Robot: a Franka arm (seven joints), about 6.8 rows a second.
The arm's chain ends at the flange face. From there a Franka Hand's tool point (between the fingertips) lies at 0.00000 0.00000 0.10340 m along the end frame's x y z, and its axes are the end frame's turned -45 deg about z.
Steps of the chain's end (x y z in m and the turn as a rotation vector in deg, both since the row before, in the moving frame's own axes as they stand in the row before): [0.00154, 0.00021, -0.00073, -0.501, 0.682, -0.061]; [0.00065, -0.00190, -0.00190, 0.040, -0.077, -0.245]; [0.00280, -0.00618, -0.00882, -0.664, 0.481, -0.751]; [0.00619, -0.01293, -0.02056, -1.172, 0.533, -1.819]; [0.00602, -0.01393, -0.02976, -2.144, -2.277, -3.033]
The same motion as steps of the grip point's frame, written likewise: [0.00117, 0.00275, -0.00074, -0.837, 0.128, -0.061]; [0.00176, -0.00103, -0.00190, 0.083, -0.026, -0.245]; [0.00613, -0.00093, -0.00883, -0.810, -0.129, -0.751]; [0.01274, -0.00258, -0.02059, -1.206, -0.452, -1.819]; [0.00847, -0.00561, -0.02991, 0.094, -3.126, -3.033]
